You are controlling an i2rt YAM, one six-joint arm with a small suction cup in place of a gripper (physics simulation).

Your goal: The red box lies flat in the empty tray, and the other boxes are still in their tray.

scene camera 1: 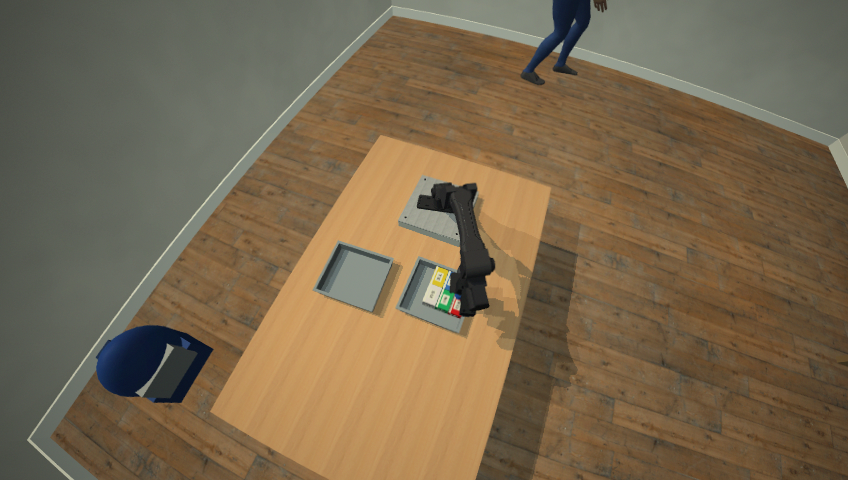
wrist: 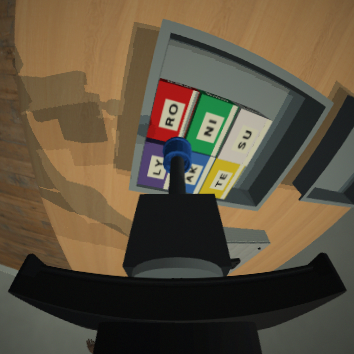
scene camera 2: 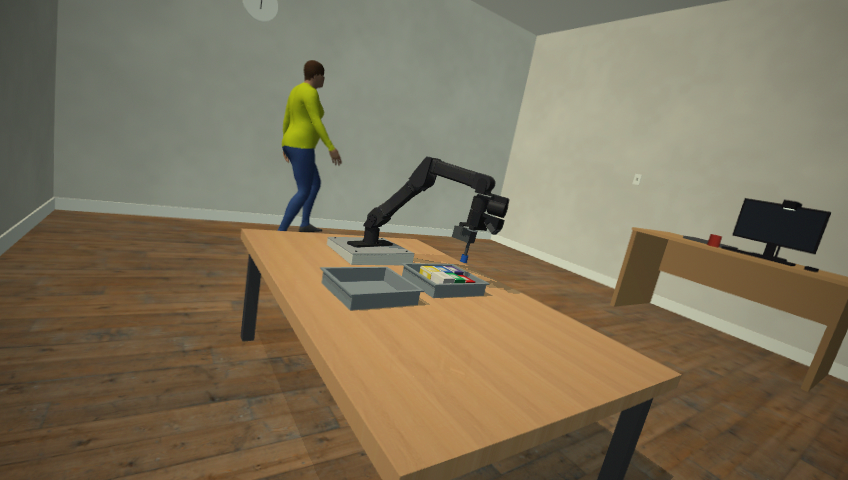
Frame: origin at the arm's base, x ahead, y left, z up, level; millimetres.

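Seen in the pictures: hand, its tool point: (scene camera 1: 458,295) (wrist: 176,149) (scene camera 2: 463,261); arm's base, origin of its link: (scene camera 1: 440,205) (scene camera 2: 370,244).
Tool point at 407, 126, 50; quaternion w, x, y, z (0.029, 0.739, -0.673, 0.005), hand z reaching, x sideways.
Offsets run from my tool point to a thing's top centre, as dx, dy, dz. Level surfaces: height alone.
The red box marked RO @[+16, +6, -61] (scene camera 1: 456,306) (scene camera 2: 469,279) (wrist: 171,95) lies flat in the right tray @[-13, -76, -45] (scene camera 1: 415,299) (scene camera 2: 458,291) (wrist: 212,67), beside the green box NI @[+6, -45, -52] (scene camera 1: 445,300) (wrist: 218,105). The white SU @[-4, -95, -47] (scene camera 1: 429,295) (wrist: 251,121), yellow TE @[-79, -80, -51] (scene camera 1: 439,275) (wrist: 212,191), blue AK @[-69, -30, -51] (wrist: 200,161) and purple LY @[-59, +20, -50] (wrist: 147,175) boxes lie there too. The other tray @[-26, -404, -45] (scene camera 1: 357,276) (scene camera 2: 380,301) (wrist: 337,175) is empty. My suction cup (scene camera 2: 463,258) (wrist: 177,152) is open and bare, above the boxes; in the wrist view it overlaps the red box's lower edge. The arm hides it in scene camera 1.
Both trays stand on the wooden table @[dz -95] (scene camera 1: 333,380) (scene camera 2: 476,368), near the arm's grey base plate (scene camera 1: 431,223) (scene camera 2: 380,258) (wrist: 250,245). A person (scene camera 1: 565,35) (scene camera 2: 303,130) stands beyond the table. A desk (scene camera 2: 743,270) with a monitor (scene camera 2: 780,226) and a red mug (scene camera 2: 714,240) is at the right.
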